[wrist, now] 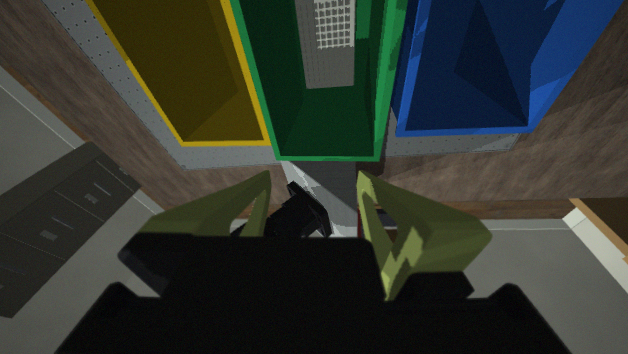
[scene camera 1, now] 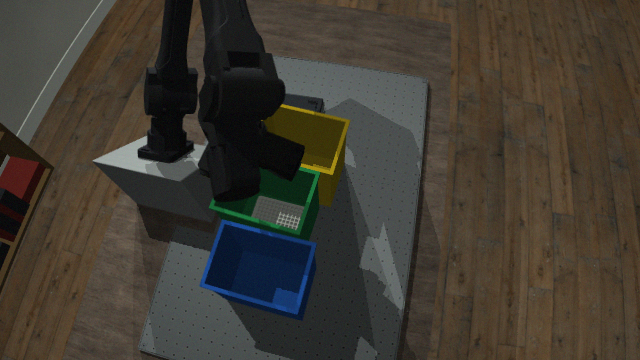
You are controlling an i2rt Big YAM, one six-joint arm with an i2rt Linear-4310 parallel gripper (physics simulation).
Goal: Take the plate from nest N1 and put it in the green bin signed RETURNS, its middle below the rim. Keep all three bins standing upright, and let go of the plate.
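Pixels of known places: gripper, fingertip midpoint: [wrist: 314,177]; arm's base at its link origin: [wrist: 311,207] [scene camera 1: 166,152].
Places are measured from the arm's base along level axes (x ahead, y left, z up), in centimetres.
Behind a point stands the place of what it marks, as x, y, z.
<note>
The plate [scene camera 1: 272,207] @[24.1, -3.6, -12.0] [wrist: 330,70] @[22.8, -6.3, -11.1] is a pale, thin rectangle with a fine grid of wells. It lies low inside the green bin [scene camera 1: 312,215] @[34.3, -6.0, -5.7] [wrist: 327,158] @[17.1, -6.2, 5.3], below the rim, with part of it in bright light. The green bin stands upright between the yellow bin [scene camera 1: 336,182] @[37.6, 4.0, -9.0] [wrist: 225,144] @[20.5, 6.5, 5.3] and the blue bin [scene camera 1: 250,300] @[28.4, -27.2, 5.4] [wrist: 465,131] @[19.4, -20.7, 5.3], which also stand upright. My gripper [wrist: 314,177] @[22.5, -6.7, 14.3] is partly open and empty, apart from the plate and above the bins. In the scene view the arm hides its fingers and part of the green bin. No RETURNS sign is legible.
The bins stand on a grey perforated board [scene camera 1: 390,100] @[47.2, 32.2, -12.6]. A dark block [scene camera 1: 306,102] @[25.6, 26.4, -11.5] shows behind the yellow bin. A pale pedestal [scene camera 1: 145,175] @[2.1, -9.4, 7.8] under the arm base [scene camera 1: 166,150] @[2.1, -1.4, 3.8] stands left of the bins. A dark drawer cabinet [wrist: 65,220] is at the left of the wrist view.
</note>
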